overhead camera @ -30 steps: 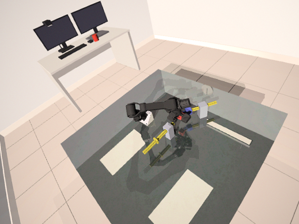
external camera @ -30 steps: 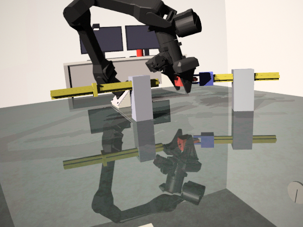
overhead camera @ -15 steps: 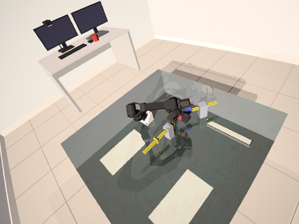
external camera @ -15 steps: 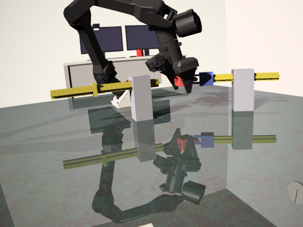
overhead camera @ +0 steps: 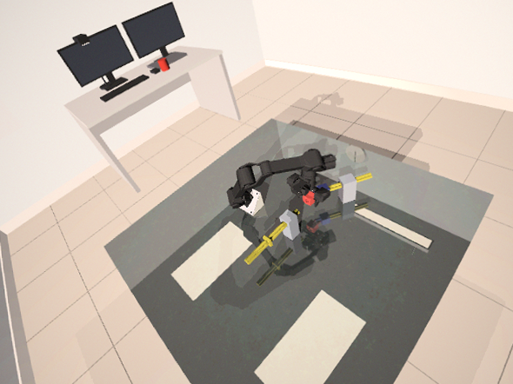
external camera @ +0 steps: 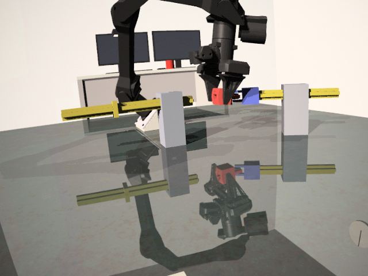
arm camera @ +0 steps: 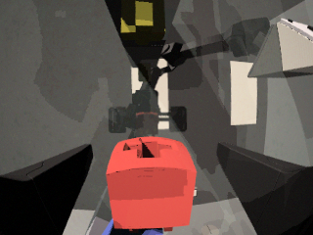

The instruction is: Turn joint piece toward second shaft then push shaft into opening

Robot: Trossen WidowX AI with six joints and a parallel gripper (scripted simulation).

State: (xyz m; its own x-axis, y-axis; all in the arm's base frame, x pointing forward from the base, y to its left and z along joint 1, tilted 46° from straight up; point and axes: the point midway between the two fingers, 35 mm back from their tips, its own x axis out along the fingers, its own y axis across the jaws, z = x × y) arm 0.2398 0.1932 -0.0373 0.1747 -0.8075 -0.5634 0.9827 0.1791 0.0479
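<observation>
My gripper tip is now 2 cm to the right of the red joint piece and 2 cm below it.
</observation>
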